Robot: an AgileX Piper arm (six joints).
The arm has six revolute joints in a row. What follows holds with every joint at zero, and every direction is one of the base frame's.
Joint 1 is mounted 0.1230 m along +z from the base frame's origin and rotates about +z.
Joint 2 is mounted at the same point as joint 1 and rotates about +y.
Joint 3 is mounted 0.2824 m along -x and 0.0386 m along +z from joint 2 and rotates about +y.
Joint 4 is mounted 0.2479 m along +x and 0.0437 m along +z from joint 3 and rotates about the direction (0.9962, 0, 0.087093).
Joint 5 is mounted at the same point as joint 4 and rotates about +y.
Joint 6 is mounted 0.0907 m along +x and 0.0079 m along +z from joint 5 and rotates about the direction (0.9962, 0, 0.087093).
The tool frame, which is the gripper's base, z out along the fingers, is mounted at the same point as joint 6; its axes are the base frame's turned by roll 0.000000, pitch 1.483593 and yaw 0.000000 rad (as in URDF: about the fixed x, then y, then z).
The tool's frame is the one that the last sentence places.
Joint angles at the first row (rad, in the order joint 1, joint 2, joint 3, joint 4, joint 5, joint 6):
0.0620, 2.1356, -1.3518, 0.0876, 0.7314, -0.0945
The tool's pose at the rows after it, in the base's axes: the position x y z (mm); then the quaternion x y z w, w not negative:
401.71 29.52 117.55 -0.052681 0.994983 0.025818 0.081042
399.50 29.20 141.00 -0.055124 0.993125 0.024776 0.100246
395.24 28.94 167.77 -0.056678 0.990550 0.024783 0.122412
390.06 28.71 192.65 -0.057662 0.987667 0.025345 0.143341
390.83 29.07 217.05 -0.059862 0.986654 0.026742 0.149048
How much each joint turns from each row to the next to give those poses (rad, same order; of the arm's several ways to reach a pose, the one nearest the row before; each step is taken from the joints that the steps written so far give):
0.0001, -0.0269, 0.0000, -0.0134, 0.0082, 0.0000
0.0000, -0.0592, 0.0000, -0.0045, 0.0206, 0.0000
0.0000, -0.0684, 0.0001, -0.0017, 0.0237, 0.0000
-0.0001, -0.0630, -0.0025, 0.0000, 0.0232, 0.0000
0.0001, -0.0296, -0.0560, 0.0000, 0.0742, 0.0000

